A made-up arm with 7 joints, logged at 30 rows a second.
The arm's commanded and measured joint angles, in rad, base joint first. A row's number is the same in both.
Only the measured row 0 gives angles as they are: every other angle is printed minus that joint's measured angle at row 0.
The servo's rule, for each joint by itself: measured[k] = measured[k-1] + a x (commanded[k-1-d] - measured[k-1]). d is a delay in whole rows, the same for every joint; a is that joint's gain. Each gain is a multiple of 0.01, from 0.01 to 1. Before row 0 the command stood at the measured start. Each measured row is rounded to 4 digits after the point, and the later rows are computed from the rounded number. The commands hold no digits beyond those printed.
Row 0, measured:
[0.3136 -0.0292 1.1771 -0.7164 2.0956 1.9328 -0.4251]
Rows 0 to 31, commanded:
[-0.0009 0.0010 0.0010 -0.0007 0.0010 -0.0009 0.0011]
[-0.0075 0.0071 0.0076 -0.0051 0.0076 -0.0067 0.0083]
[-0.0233 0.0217 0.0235 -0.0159 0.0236 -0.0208 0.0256]
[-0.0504 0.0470 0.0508 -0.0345 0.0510 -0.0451 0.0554]
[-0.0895 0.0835 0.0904 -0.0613 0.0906 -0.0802 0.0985]
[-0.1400 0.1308 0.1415 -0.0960 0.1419 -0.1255 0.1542]
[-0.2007 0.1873 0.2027 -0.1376 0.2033 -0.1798 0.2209]
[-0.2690 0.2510 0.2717 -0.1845 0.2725 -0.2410 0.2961]
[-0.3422 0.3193 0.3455 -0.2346 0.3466 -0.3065 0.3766]
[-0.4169 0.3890 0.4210 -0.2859 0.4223 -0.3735 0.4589]
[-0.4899 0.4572 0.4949 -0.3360 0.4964 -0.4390 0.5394]
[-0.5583 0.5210 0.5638 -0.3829 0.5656 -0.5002 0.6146]
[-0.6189 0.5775 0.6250 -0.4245 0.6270 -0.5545 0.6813]
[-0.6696 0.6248 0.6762 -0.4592 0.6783 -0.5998 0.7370]
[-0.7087 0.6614 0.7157 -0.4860 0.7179 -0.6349 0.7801]
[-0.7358 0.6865 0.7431 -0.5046 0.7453 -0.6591 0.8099]
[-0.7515 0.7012 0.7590 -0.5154 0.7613 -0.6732 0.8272]
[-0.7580 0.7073 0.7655 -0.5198 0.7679 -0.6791 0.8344]
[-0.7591 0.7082 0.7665 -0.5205 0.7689 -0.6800 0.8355]
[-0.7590 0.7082 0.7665 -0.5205 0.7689 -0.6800 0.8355]
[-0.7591 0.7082 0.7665 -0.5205 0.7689 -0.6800 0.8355]
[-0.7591 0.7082 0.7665 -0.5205 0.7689 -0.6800 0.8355]
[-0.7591 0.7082 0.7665 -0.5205 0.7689 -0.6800 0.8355]
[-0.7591 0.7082 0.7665 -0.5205 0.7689 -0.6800 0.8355]
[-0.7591 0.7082 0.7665 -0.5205 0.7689 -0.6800 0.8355]
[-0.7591 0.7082 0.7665 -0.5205 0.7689 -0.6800 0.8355]
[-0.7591 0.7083 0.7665 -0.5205 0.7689 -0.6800 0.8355]
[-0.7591 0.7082 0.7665 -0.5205 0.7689 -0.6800 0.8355]
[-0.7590 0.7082 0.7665 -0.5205 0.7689 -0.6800 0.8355]
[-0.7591 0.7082 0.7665 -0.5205 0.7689 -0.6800 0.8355]
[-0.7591 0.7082 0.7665 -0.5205 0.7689 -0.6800 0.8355]
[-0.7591 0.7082 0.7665 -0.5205 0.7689 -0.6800 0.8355]
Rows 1 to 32, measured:
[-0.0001 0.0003 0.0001 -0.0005 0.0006 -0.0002 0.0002]
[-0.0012 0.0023 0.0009 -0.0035 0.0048 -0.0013 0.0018]
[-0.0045 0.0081 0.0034 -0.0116 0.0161 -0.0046 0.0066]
[-0.0114 0.0198 0.0086 -0.0265 0.0370 -0.0115 0.0164]
[-0.0231 0.0389 0.0176 -0.0491 0.0692 -0.0232 0.0328]
[-0.0406 0.0665 0.0312 -0.0796 0.1128 -0.0406 0.0571]
[-0.0646 0.1027 0.0501 -0.1173 0.1671 -0.0643 0.0899]
[-0.0953 0.1472 0.0745 -0.1610 0.2303 -0.0943 0.1311]
[-0.1323 0.1988 0.1043 -0.2088 0.3001 -0.1304 0.1802]
[-0.1750 0.2559 0.1391 -0.2589 0.3734 -0.1717 0.2359]
[-0.2222 0.3163 0.1782 -0.3090 0.4472 -0.2171 0.2966]
[-0.2726 0.3777 0.2206 -0.3570 0.5182 -0.2652 0.3602]
[-0.3245 0.4376 0.2651 -0.4009 0.5835 -0.3144 0.4244]
[-0.3763 0.4938 0.3103 -0.4388 0.6404 -0.3629 0.4869]
[-0.4262 0.5441 0.3549 -0.4695 0.6869 -0.4091 0.5455]
[-0.4726 0.5868 0.3976 -0.4923 0.7219 -0.4516 0.5984]
[-0.5144 0.6211 0.4374 -0.5073 0.7455 -0.4893 0.6442]
[-0.5509 0.6470 0.4735 -0.5154 0.7589 -0.5216 0.6822]
[-0.5821 0.6654 0.5057 -0.5187 0.7649 -0.5485 0.7129]
[-0.6086 0.6782 0.5344 -0.5199 0.7673 -0.5709 0.7374]
[-0.6312 0.6872 0.5599 -0.5203 0.7683 -0.5894 0.7570]
[-0.6504 0.6935 0.5826 -0.5204 0.7687 -0.6048 0.7727]
[-0.6667 0.6979 0.6028 -0.5205 0.7688 -0.6176 0.7853]
[-0.6806 0.7010 0.6208 -0.5205 0.7689 -0.6282 0.7953]
[-0.6924 0.7032 0.6368 -0.5205 0.7689 -0.6370 0.8033]
[-0.7024 0.7047 0.6511 -0.5205 0.7689 -0.6443 0.8097]
[-0.7109 0.7058 0.6638 -0.5205 0.7689 -0.6504 0.8149]
[-0.7181 0.7065 0.6751 -0.5205 0.7689 -0.6554 0.8190]
[-0.7242 0.7070 0.6852 -0.5205 0.7689 -0.6596 0.8223]
[-0.7294 0.7074 0.6941 -0.5205 0.7689 -0.6631 0.8249]
[-0.7339 0.7076 0.7021 -0.5205 0.7689 -0.6660 0.8270]
[-0.7377 0.7078 0.7092 -0.5205 0.7689 -0.6684 0.8287]
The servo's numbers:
d 0
a 0.15 0.30 0.11 0.65 0.60 0.17 0.20

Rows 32 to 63, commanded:
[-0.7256 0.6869 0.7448 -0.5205 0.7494 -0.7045 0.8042]
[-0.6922 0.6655 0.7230 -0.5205 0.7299 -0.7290 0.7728]
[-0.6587 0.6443 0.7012 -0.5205 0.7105 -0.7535 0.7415]
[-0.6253 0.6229 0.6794 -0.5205 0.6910 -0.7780 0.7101]
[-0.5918 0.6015 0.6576 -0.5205 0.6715 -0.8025 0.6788]
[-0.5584 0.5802 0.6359 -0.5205 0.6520 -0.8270 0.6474]
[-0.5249 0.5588 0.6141 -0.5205 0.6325 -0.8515 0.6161]
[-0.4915 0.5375 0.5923 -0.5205 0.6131 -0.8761 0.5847]
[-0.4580 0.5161 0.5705 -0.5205 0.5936 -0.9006 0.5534]
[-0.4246 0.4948 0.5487 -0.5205 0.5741 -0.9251 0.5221]
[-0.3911 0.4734 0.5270 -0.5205 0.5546 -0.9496 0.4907]
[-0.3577 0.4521 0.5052 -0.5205 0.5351 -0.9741 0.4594]
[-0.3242 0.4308 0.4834 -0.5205 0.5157 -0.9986 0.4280]
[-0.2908 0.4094 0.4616 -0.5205 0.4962 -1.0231 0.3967]
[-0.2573 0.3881 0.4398 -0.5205 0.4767 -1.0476 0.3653]
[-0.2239 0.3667 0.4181 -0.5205 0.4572 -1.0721 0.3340]
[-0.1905 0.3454 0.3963 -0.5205 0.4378 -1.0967 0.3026]
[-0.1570 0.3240 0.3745 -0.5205 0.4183 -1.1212 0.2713]
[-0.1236 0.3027 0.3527 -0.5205 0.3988 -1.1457 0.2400]
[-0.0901 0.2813 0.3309 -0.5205 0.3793 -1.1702 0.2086]
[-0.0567 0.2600 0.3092 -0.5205 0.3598 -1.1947 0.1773]
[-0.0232 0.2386 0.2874 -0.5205 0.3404 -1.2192 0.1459]
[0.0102 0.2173 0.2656 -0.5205 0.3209 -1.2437 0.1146]
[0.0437 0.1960 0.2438 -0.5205 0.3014 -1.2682 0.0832]
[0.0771 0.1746 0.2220 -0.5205 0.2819 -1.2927 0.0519]
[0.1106 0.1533 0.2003 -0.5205 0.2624 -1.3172 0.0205]
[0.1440 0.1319 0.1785 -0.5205 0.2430 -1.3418 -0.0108]
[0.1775 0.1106 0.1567 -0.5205 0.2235 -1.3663 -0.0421]
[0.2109 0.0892 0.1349 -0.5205 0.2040 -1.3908 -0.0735]
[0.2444 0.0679 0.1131 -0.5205 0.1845 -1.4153 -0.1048]
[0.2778 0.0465 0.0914 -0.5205 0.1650 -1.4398 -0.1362]
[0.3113 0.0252 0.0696 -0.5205 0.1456 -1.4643 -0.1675]
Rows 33 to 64, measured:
[-0.7359 0.7015 0.7131 -0.5205 0.7572 -0.6745 0.8238]
[-0.7293 0.6907 0.7142 -0.5205 0.7408 -0.6838 0.8136]
[-0.7187 0.6768 0.7128 -0.5205 0.7226 -0.6956 0.7992]
[-0.7047 0.6606 0.7091 -0.5205 0.7036 -0.7096 0.7814]
[-0.6878 0.6429 0.7034 -0.5205 0.6843 -0.7254 0.7609]
[-0.6684 0.6241 0.6960 -0.5205 0.6649 -0.7427 0.7382]
[-0.6469 0.6045 0.6870 -0.5205 0.6455 -0.7612 0.7138]
[-0.6236 0.5844 0.6766 -0.5205 0.6261 -0.7807 0.6880]
[-0.5988 0.5639 0.6649 -0.5205 0.6066 -0.8011 0.6611]
[-0.5727 0.5432 0.6521 -0.5205 0.5871 -0.8222 0.6333]
[-0.5455 0.5223 0.6383 -0.5205 0.5676 -0.8439 0.6048]
[-0.5173 0.5012 0.6237 -0.5205 0.5481 -0.8660 0.5757]
[-0.4883 0.4801 0.6083 -0.5205 0.5287 -0.8885 0.5462]
[-0.4587 0.4589 0.5922 -0.5205 0.5092 -0.9114 0.5163]
[-0.4285 0.4377 0.5754 -0.5205 0.4897 -0.9346 0.4861]
[-0.3978 0.4164 0.5581 -0.5205 0.4702 -0.9580 0.4557]
[-0.3667 0.3951 0.5403 -0.5205 0.4508 -0.9816 0.4251]
[-0.3352 0.3738 0.5221 -0.5205 0.4313 -1.0053 0.3943]
[-0.3035 0.3525 0.5035 -0.5205 0.4118 -1.0292 0.3634]
[-0.2715 0.3311 0.4845 -0.5205 0.3923 -1.0532 0.3324]
[-0.2393 0.3098 0.4652 -0.5205 0.3728 -1.0773 0.3014]
[-0.2069 0.2884 0.4456 -0.5205 0.3534 -1.1014 0.2703]
[-0.1743 0.2671 0.4258 -0.5205 0.3339 -1.1256 0.2392]
[-0.1416 0.2458 0.4058 -0.5205 0.3144 -1.1498 0.2080]
[-0.1088 0.2244 0.3856 -0.5205 0.2949 -1.1741 0.1768]
[-0.0759 0.2031 0.3652 -0.5205 0.2754 -1.1984 0.1455]
[-0.0429 0.1817 0.3447 -0.5205 0.2560 -1.2228 0.1142]
[-0.0098 0.1604 0.3240 -0.5205 0.2365 -1.2472 0.0829]
[0.0233 0.1390 0.3032 -0.5205 0.2170 -1.2716 0.0516]
[0.0565 0.1177 0.2823 -0.5205 0.1975 -1.2960 0.0203]
[0.0897 0.0963 0.2613 -0.5205 0.1780 -1.3204 -0.0110]
[0.1229 0.0750 0.2402 -0.5205 0.1586 -1.3449 -0.0423]

